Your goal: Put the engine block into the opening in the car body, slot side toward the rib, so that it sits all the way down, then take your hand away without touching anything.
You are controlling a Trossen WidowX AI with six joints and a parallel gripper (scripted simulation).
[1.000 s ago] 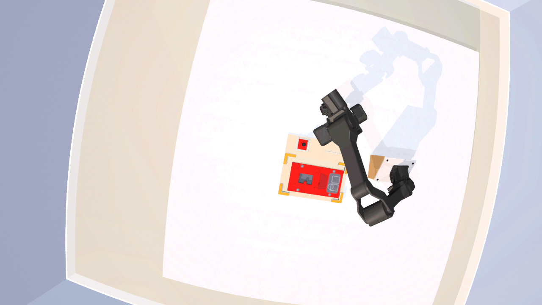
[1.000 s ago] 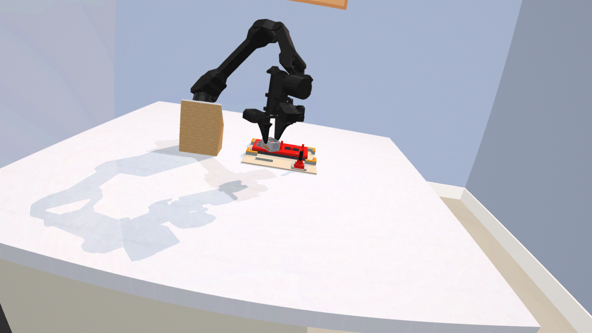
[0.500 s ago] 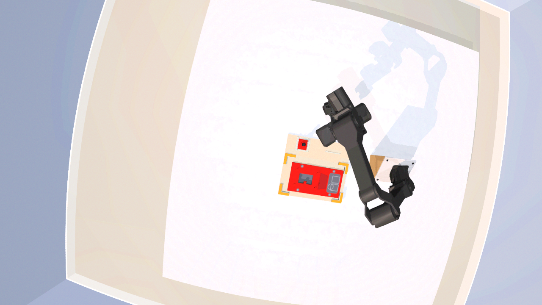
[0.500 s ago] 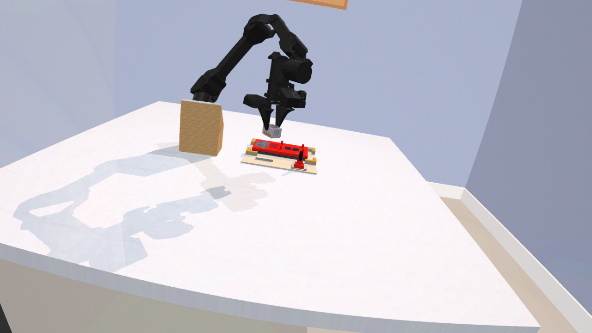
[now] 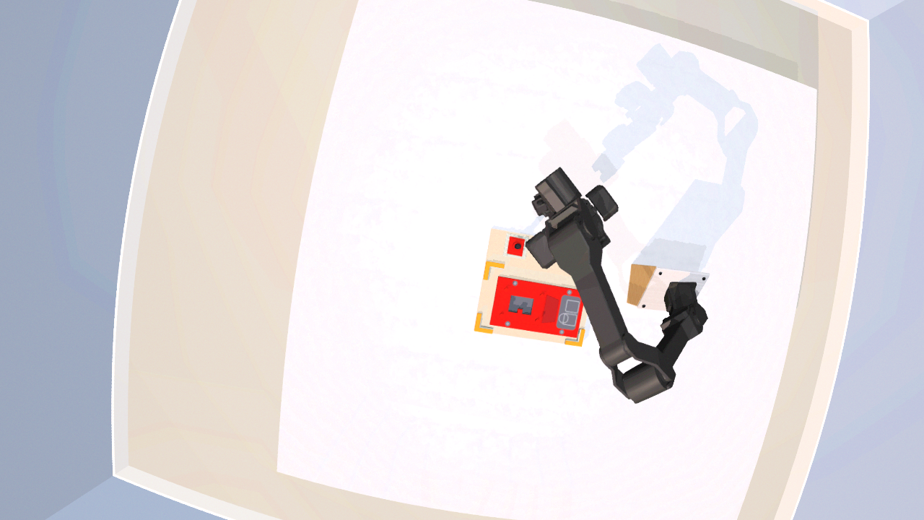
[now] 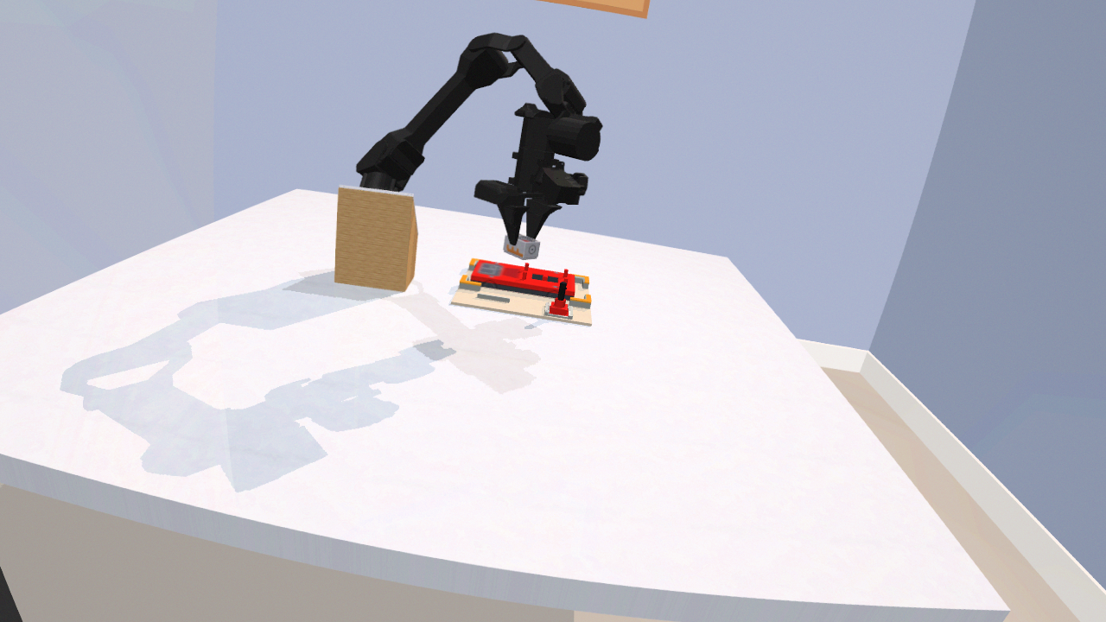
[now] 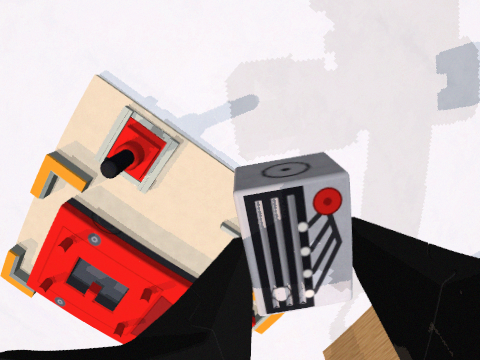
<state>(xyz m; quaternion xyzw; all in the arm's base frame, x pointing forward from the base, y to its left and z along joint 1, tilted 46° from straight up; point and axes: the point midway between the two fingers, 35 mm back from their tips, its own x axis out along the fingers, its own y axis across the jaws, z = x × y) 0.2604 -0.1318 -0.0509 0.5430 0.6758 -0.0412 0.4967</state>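
The tan board lies 150 mm to the left of my gripper tip, 120 mm below it and 50 mm ahead of it. Also, from my gripper tip: grey engine block: 10 mm below.
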